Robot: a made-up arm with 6 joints. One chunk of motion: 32 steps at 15 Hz.
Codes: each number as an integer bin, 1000 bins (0 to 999) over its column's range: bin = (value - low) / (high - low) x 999, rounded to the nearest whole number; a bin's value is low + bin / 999 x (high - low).
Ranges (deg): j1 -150.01..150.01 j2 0..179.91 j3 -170..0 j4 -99.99..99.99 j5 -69.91..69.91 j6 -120.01..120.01
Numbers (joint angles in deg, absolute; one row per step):
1: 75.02 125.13 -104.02 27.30 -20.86 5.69
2: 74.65 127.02 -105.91 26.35 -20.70 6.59
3: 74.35 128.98 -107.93 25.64 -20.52 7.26
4: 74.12 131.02 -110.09 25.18 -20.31 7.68
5: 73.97 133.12 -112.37 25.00 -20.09 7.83
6: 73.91 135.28 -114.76 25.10 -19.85 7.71
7: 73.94 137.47 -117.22 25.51 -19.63 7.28
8: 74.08 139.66 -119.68 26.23 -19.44 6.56
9: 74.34 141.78 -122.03 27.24 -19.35 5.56
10: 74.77 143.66 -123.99 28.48 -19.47 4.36
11: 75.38 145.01 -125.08 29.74 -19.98 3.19
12: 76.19 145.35 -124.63 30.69 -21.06 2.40
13: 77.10 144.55 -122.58 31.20 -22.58 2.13
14: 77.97 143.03 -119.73 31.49 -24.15 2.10
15: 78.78 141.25 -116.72 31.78 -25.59 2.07
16: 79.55 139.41 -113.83 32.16 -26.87 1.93
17: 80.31 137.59 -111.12 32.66 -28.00 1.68
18: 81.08 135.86 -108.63 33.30 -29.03 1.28
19: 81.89 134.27 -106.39 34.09 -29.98 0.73
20: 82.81 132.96 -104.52 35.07 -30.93 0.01
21: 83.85 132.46 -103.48 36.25 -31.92 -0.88
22: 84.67 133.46 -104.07 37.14 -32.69 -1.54
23: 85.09 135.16 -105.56 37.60 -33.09 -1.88
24: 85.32 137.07 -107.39 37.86 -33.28 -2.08
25: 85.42 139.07 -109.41 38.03 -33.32 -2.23
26: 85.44 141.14 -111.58 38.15 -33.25 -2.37
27: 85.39 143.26 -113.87 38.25 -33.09 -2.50
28: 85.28 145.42 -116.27 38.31 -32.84 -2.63
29: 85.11 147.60 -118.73 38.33 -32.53 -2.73
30: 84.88 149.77 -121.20 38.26 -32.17 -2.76
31: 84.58 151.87 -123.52 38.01 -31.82 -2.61
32: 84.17 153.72 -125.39 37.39 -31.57 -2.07
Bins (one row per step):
1: 749 695 388 636 350 523
2: 748 705 377 631 352 527
3: 747 716 365 628 353 530
4: 746 728 352 625 354 531
5: 746 739 339 624 356 532
6: 746 751 325 625 358 532
7: 746 763 310 627 359 530
8: 746 776 296 631 361 527
9: 747 787 282 636 361 523
10: 748 798 270 642 360 518
11: 750 805 264 648 357 513
12: 753 807 267 653 349 509
13: 756 803 279 655 338 508
14: 759 794 295 657 327 508
15: 762 784 313 658 317 508
16: 764 774 330 660 308 508
17: 767 764 346 663 299 506
18: 769 754 361 666 292 505
19: 772 746 374 670 285 503
20: 775 738 385 675 279 500
21: 779 736 391 681 271 496
22: 781 741 387 685 266 493
23: 783 751 379 687 263 492
24: 784 761 368 689 262 491
25: 784 772 356 689 261 490
26: 784 784 343 690 262 490
27: 784 795 330 691 263 489
28: 783 807 316 691 265 489
29: 783 820 301 691 267 488
30: 782 832 287 691 270 488
31: 781 843 273 689 272 489
32: 780 854 262 686 274 491

